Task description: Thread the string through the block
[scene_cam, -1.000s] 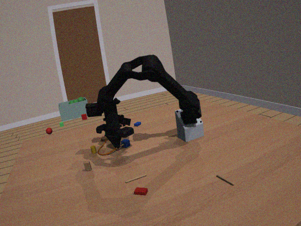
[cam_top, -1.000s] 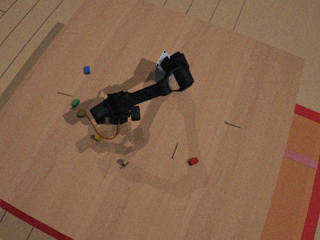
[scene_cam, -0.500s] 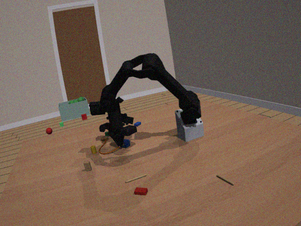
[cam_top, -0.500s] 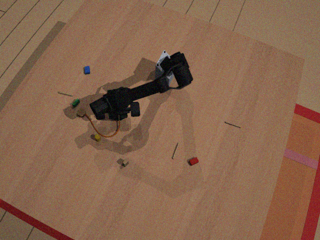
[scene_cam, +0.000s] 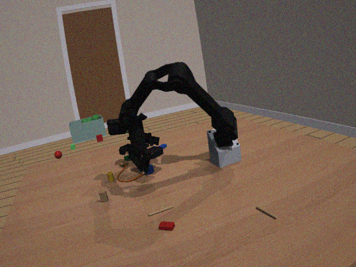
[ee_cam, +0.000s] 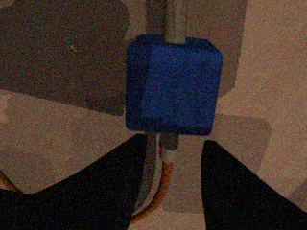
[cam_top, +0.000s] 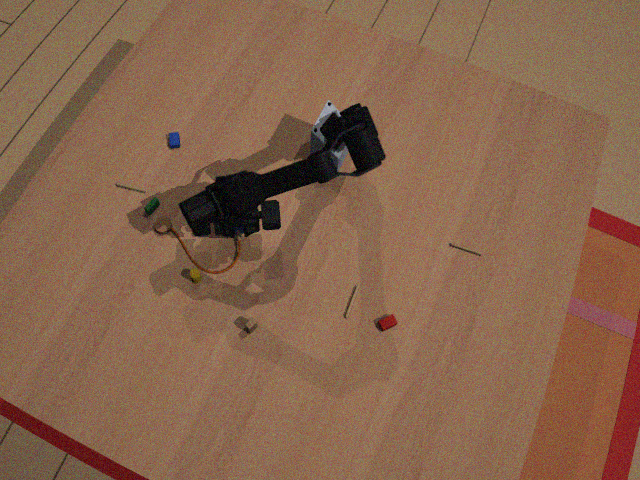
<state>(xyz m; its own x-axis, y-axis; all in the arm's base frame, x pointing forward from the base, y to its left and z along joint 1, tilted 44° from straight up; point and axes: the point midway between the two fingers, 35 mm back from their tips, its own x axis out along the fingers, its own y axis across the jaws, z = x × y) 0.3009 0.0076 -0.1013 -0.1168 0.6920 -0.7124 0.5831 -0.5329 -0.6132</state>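
My gripper tip is 10 mm past the thin wooden stick and 10 mm to the left of it. From my gripper tip the other things lie so: tan wooden block (160 mm ahead, 140 mm to the left); then yellow cylinder (130 mm ahead, 30 mm to the right); then round wooden button (70 mm ahead, 170 mm to the right, 10 mm below).
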